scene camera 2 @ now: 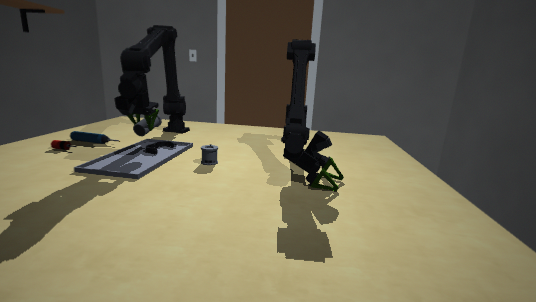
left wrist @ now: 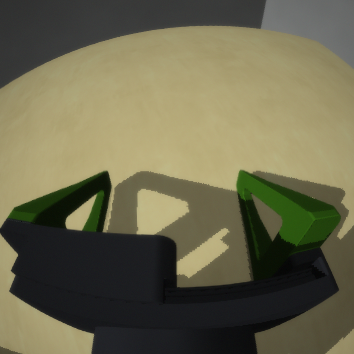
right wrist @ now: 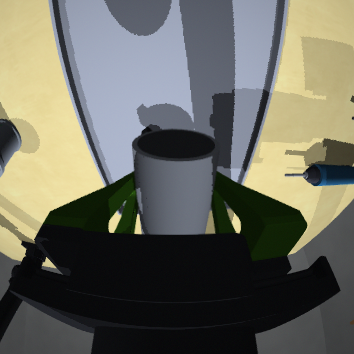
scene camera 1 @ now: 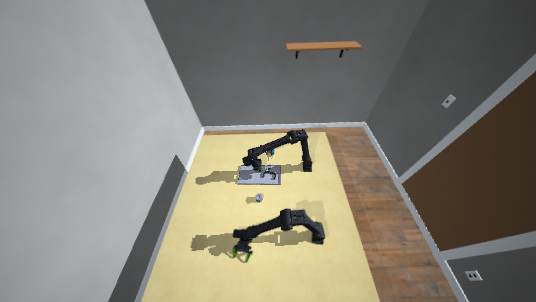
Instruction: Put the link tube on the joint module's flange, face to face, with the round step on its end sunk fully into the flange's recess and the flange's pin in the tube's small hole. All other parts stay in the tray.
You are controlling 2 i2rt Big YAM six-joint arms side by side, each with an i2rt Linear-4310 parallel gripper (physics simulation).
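Seen in the pictures: left gripper, fingertip midpoint: (scene camera 2: 340, 184) (left wrist: 173, 177) (scene camera 1: 240, 260); right gripper, fingertip midpoint: (scene camera 2: 144, 129) (right wrist: 174, 177) (scene camera 1: 260, 169); left arm's base at its link origin: (right wrist: 37, 247) (scene camera 1: 317, 235); right arm's base at its link origin: (scene camera 2: 176, 130) (scene camera 1: 307, 166).
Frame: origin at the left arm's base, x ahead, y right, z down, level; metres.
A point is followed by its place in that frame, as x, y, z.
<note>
The grey link tube (scene camera 2: 148, 125) (right wrist: 174, 192) {0.585, 0.447, -0.137} is held tilted in the air above the tray, one open end facing up in the right wrist view. My right gripper (scene camera 2: 145, 121) {0.563, 0.452, -0.106} (right wrist: 174, 177) {0.563, 0.452, -0.106} is shut on it. The grey joint module (scene camera 1: 259, 198) {0.508, 0.184, -0.061} (scene camera 2: 209, 155) {0.544, 0.187, -0.036} stands upright on the table beside the tray, a small pin on its top; part of it shows at the left edge of the right wrist view (right wrist: 7, 143) {0.525, 0.229, -0.028}. The tube and module are apart. My left gripper (scene camera 1: 243, 255) {0.542, -0.281, -0.008} (scene camera 2: 340, 183) {0.542, -0.281, -0.008} (left wrist: 173, 177) {0.542, -0.281, -0.008} is open and empty, low over the table.
The grey tray (scene camera 1: 243, 182) {0.712, 0.338, -0.002} (scene camera 2: 107, 174) {0.783, 0.412, -0.004} holds a dark curved part (scene camera 1: 270, 174) {0.472, 0.486, -0.022} (scene camera 2: 158, 146) {0.446, 0.488, -0.007}. A blue screwdriver-like tool (scene camera 2: 89, 137) {0.525, 0.780, -0.026} (right wrist: 333, 175) {0.518, 0.765, -0.036} and a red piece (scene camera 2: 61, 145) {0.654, 0.775, -0.021} lie beyond the tray in scene camera 2.
</note>
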